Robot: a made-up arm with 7 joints.
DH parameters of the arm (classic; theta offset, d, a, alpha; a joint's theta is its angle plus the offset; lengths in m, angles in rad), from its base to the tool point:
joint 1: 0 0.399 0 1.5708
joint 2: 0 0.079 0 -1.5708
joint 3: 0 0.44 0.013 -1.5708
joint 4: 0 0.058 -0.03 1.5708
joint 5: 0 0.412 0 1.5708
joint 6: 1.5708 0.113 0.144 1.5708
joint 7: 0 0.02 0 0
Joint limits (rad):
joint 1: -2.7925..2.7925
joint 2: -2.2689..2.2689
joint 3: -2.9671..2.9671
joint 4: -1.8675..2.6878
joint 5: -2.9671..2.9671
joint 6: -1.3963..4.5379
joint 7: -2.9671..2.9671
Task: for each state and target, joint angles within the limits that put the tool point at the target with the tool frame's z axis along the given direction. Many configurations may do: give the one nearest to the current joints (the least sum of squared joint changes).
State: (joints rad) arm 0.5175 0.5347 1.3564 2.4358 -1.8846 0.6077 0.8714
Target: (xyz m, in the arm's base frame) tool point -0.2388 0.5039 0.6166 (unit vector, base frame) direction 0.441 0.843 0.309
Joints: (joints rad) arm -0.2491 0.4830 1.5591 1.7766 -2.4013 1.0646 0.8714
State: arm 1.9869 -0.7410 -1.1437 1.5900 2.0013 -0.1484 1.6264
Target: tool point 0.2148 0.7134 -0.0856 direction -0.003 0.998 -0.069
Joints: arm 1.4627 -1.5640 -0.4385 0.8808 2.9671 0.7041 1.6264
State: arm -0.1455 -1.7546 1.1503 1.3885 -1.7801 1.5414 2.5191
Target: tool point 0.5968 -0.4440 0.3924 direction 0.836 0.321 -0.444
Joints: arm -1.2414 -1.6811 1.3172 1.5364 -1.4842 1.3622 2.5191
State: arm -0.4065 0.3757 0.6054 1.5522 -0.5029 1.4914 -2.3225
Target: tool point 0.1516 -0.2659 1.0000 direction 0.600 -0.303 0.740
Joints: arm -0.7799 0.0808 0.0805 1.6475 -0.2001 2.4245 -2.3225
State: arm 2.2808 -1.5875 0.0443 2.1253 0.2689 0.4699 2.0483
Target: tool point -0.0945 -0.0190 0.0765 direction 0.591 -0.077 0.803
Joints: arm 2.4810 -1.4458 0.5416 2.3357 0.1998 -0.3690 2.0483
